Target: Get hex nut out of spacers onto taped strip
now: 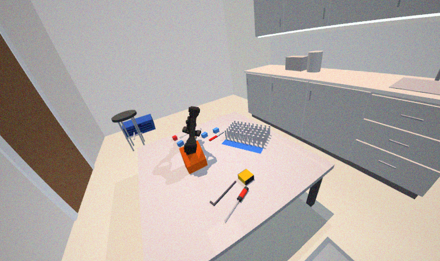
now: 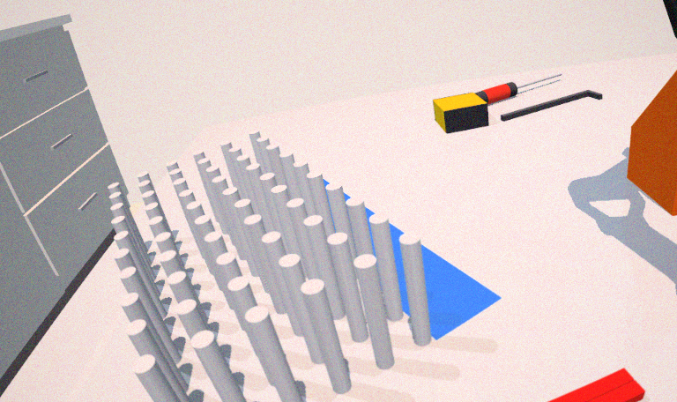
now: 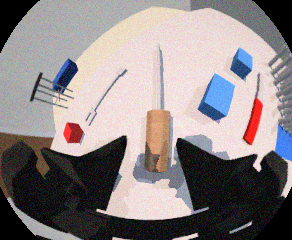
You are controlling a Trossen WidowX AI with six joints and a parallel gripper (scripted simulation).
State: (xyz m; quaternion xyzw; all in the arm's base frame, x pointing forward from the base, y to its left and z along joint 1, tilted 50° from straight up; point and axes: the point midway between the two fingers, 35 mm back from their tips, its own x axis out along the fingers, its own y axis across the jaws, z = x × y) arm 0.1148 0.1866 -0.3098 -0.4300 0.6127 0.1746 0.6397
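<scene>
Right now the blue taped strip is 35 cm ahead of my gripper tip, 39 cm to the right of it and 6 cm below it. Round my gripper tip: red flat tool (23 cm ahead, 9 cm to the right, 5 cm below); then red cube (18 cm behind, 14 cm to the left, 4 cm below); then yellow box (17 cm ahead, 72 cm to the right, 4 cm below).
</scene>
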